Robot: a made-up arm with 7 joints.
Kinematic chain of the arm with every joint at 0, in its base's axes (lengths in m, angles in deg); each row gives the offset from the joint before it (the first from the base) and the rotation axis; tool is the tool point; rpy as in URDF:
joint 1: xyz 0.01 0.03 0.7 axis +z
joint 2: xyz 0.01 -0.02 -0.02 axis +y
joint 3: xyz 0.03 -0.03 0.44 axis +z
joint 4: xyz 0.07 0.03 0 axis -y
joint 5: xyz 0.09 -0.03 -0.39 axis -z
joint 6: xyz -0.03 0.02 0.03 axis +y
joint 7: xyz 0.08 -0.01 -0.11 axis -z
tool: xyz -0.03 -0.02 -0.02 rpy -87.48 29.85 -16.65
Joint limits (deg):
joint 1: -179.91..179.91
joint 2: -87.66..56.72
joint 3: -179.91..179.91
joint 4: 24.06..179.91
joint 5: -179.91..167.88
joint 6: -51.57..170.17
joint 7: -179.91..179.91
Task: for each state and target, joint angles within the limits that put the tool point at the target. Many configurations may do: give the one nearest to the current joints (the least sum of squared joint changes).
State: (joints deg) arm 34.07 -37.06 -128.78 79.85 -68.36 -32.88 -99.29
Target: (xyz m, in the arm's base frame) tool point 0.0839 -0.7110 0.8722
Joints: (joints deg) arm 50.79 -49.14 -127.54 82.15 -66.40 -24.77 -98.69
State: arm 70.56 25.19 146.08 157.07 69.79 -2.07 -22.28
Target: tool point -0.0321 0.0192 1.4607
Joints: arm 71.56 37.34 175.15 99.74 76.82 -3.56 -22.32
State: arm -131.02 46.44 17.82 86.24 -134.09 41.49 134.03
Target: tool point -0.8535 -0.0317 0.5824
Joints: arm -164.10 52.51 -4.79 96.57 -135.82 47.81 134.07
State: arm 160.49 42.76 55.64 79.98 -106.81 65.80 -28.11
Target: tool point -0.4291 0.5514 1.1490
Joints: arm 122.10 13.38 30.31 92.78 -105.60 76.74 -25.62
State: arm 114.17 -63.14 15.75 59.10 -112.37 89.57 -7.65
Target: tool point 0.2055 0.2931 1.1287
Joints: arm 110.82 -45.04 -10.30 38.27 -103.74 87.85 -7.02
